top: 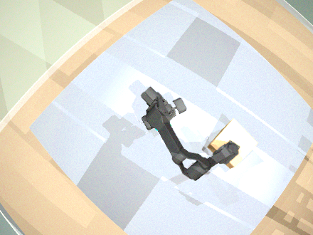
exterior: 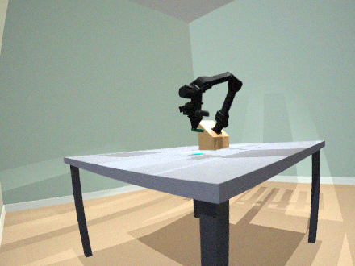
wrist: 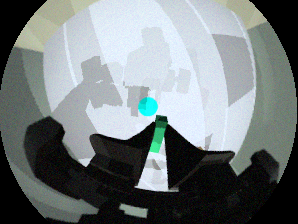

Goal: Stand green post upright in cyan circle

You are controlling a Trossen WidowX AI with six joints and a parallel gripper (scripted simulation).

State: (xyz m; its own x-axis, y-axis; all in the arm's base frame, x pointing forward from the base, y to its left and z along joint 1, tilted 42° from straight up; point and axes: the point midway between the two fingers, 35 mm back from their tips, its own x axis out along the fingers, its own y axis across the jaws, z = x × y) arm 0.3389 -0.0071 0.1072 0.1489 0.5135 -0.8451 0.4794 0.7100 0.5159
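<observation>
Right now the cyan circle is 10 mm to the left of my gripper tip and 130 mm below it. Round my gripper tip: green post (20 mm behind, 10 mm to the left).
</observation>
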